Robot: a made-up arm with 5 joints.
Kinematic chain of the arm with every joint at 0, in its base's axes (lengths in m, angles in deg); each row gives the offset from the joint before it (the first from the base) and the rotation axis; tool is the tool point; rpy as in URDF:
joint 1: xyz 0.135 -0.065 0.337 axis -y
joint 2: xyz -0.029 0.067 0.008 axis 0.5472 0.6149 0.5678
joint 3: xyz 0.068 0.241 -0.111 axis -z
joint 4: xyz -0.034 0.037 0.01 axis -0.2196 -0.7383 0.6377
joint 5: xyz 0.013 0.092 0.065 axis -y
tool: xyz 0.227 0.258 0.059 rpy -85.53 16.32 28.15
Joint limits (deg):
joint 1: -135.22..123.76
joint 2: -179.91..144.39
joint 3: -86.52..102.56
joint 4: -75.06..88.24
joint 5: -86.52..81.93
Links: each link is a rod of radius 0.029 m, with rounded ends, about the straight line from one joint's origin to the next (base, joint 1, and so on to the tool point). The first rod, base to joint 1, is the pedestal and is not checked.
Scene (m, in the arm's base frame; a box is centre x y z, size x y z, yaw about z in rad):
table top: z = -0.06
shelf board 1: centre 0 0.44 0.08 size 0.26 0.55 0.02 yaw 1.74
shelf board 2: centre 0 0.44 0.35 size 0.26 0.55 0.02 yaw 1.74
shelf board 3: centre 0 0.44 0.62 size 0.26 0.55 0.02 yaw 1.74
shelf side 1: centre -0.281 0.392 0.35 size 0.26 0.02 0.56 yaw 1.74
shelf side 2: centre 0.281 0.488 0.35 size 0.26 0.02 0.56 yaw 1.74
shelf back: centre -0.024 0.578 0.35 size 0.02 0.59 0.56 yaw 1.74
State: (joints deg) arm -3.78 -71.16 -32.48 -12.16 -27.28
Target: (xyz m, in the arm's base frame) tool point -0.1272 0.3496 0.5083
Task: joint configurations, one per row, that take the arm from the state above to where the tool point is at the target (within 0.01 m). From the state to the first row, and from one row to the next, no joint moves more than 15 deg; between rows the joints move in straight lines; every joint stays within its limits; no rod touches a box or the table.
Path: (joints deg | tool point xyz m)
1: -2.91 -80.58 -18.78 -15.28 -20.27 | 0.7741 0.1740 0.2989
2: -2.04 -90.00 -5.08 -18.40 -13.26 | 0.7669 0.0806 0.4855
3: -1.17 -99.42 8.62 -21.52 -6.26 | 0.6816 0.0151 0.6588
4: -0.30 -108.84 22.32 -24.64 0.75 | 0.5360 -0.0120 0.7898
5: 0.58 -118.27 36.02 -27.76 7.76 | 0.3582 -0.0006 0.8572
6: 1.45 -127.69 49.73 -30.88 14.77 | 0.1807 0.0405 0.8520
7: 2.32 -137.11 63.43 -34.00 21.78 | 0.0333 0.0958 0.7794
8: 3.19 -146.53 77.13 -37.12 28.78 | -0.0627 0.1471 0.6563
9: 4.06 -155.95 90.83 -40.24 35.79 | -0.0979 0.1779 0.5083
10: 15.21 -163.94 84.38 -34.95 35.56 | -0.1088 0.2433 0.5044
11: 26.36 -171.92 77.94 -29.67 35.32 | -0.1168 0.3016 0.5035
12: 37.52 -179.91 71.49 -24.38 35.08 | -0.1272 0.3496 0.5083

